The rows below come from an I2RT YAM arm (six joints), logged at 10 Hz.
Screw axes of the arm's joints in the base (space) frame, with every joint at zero. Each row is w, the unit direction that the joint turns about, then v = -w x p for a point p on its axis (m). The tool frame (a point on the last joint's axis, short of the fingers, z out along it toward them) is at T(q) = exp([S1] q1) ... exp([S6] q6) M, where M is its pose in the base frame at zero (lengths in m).
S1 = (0, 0, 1, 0.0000, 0.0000, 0.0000)
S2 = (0, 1, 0, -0.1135, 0.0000, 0.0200)
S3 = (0, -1, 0, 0.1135, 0.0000, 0.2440)
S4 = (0, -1, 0, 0.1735, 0.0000, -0.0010)
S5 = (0, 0, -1, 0.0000, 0.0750, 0.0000)
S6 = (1, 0, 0, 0.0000, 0.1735, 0.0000)
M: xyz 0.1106 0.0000 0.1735 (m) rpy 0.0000 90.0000 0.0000 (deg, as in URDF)
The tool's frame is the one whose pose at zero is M.
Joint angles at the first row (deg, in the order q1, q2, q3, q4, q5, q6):
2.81, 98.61, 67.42, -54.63, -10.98, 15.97
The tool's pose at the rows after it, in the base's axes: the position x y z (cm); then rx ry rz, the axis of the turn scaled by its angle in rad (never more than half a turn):
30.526 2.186 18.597 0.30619 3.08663 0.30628
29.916 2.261 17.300 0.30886 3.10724 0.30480
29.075 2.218 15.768 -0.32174 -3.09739 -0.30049
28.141 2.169 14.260 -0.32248 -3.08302 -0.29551
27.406 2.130 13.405 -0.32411 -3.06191 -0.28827
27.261 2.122 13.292 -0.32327 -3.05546 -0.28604
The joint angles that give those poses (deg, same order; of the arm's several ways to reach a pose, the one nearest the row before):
2.83, 98.87, 66.72, -54.74, -10.94, 14.46
3.03, 99.04, 63.81, -52.82, -10.98, 14.57
3.03, 99.04, 60.03, -50.00, -11.01, 14.98
3.03, 99.05, 56.18, -47.00, -11.01, 14.98
3.03, 99.05, 53.93, -46.00, -11.01, 15.01
3.03, 99.05, 53.63, -46.08, -11.00, 14.96

